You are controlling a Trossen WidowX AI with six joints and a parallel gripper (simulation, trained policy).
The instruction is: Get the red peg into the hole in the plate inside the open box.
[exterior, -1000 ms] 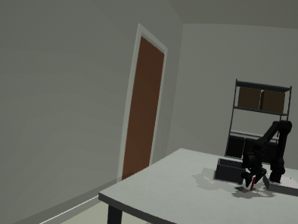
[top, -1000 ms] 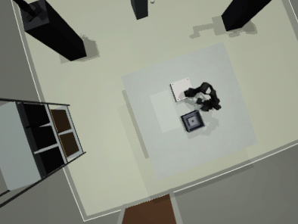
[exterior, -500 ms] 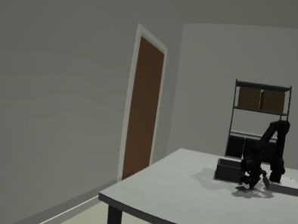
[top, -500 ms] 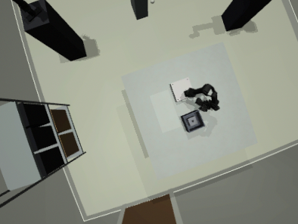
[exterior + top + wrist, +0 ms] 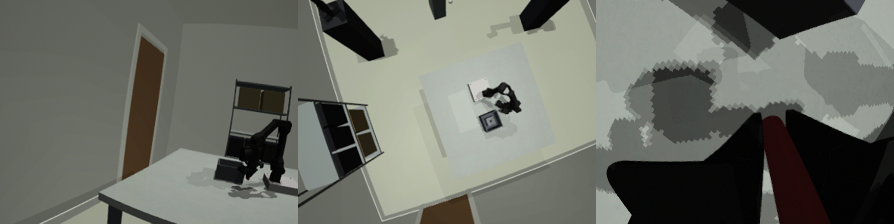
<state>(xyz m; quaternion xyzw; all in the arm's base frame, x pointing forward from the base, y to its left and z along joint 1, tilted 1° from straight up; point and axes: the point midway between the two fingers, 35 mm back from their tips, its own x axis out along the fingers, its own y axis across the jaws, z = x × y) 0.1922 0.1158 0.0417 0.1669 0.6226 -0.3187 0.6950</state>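
The dark box is 140 mm to the right of my gripper tip, 120 mm ahead of it and 30 mm below it. From my gripper tip the other things lie so: red peg: 30 mm above, 10 mm to the left.
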